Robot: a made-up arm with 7 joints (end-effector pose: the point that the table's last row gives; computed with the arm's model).
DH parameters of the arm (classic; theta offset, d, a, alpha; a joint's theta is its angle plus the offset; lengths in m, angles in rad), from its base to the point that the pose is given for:
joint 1: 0 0.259 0 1.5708
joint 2: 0 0.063 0 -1.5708
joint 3: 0 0.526 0.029 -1.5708
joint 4: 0 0.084 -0.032 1.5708
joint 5: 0 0.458 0 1.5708
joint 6: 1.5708 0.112 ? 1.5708
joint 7: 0 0.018 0 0
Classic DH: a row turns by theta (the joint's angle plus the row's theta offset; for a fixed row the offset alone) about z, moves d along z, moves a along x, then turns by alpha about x.
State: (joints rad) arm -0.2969 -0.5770 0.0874 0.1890 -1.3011 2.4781 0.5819
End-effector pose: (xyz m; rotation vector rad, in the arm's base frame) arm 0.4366 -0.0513 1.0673 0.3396 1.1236 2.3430
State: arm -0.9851 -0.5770 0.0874 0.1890 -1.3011 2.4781 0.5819
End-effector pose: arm 0.3046 -0.3170 1.0673 0.6140 0.8288 1.7312
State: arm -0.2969 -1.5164 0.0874 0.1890 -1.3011 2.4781 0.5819
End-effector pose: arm 0.8911 -0.1904 0.3870 1.5984 1.1273 2.3715
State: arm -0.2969 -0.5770 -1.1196 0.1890 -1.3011 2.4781 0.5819
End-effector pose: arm 0.5780 -0.1133 0.9676 0.6941 1.2878 1.0447
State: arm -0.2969 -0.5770 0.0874 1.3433 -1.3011 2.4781 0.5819
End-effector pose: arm 0.6999 -0.0944 0.7234 -1.7886 -1.1719 -2.1857
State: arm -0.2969 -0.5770 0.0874 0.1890 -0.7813 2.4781 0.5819
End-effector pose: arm 0.4100 -0.1225 1.0735 0.1397 0.7836 2.8581
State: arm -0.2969 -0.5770 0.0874 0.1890 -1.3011 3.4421 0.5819
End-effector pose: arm 0.4077 -0.1609 1.0116 -0.4853 2.1102 2.1762
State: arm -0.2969 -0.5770 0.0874 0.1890 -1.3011 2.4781 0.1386
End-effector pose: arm 0.4366 -0.0513 1.0673 0.0772 1.0717 1.9516
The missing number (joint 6, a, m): 0.135
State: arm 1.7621 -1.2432 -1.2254 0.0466 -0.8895 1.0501 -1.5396
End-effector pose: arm -0.2895 0.9959 0.5606 -0.7236 0.7958 0.8284
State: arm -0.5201 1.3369 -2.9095 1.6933 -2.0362 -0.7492 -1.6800
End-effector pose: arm -0.7703 0.1666 -0.1441 -0.9768 0.1485 -0.0274
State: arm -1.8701 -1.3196 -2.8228 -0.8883 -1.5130 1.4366 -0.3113
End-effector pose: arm -0.3566 -0.7480 -0.0391 0.0735 2.5895 -1.4639
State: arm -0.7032 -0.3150 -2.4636 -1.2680 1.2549 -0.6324 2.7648
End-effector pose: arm 0.5965 -0.3427 0.8704 -0.3861 -1.7393 1.6856
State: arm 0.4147 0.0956 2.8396 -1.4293 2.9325 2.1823 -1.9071
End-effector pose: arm 0.3275 -0.2131 0.9728 0.2748 0.7377 1.1738
